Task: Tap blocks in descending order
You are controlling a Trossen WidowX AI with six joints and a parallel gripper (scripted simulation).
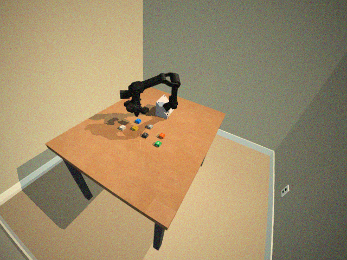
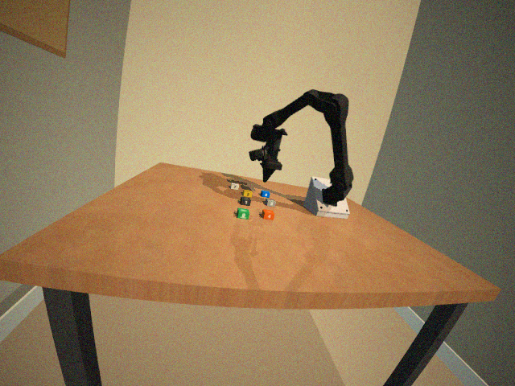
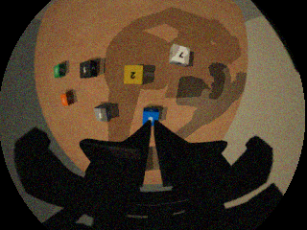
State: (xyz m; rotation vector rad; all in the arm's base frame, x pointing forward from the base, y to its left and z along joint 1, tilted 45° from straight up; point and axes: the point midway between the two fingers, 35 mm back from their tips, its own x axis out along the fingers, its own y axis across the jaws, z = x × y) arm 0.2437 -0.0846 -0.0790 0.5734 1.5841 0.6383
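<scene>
My gripper tip is 5 cm above the blue block and 2 cm past it. Also, from my gripper tip: yellow block (7 cm ahead, 5 cm below, 4 cm to the left); grey block (11 cm to the left, 5 cm below, 1 cm behind); white block (11 cm ahead, 5 cm below, 4 cm to the right).
</scene>
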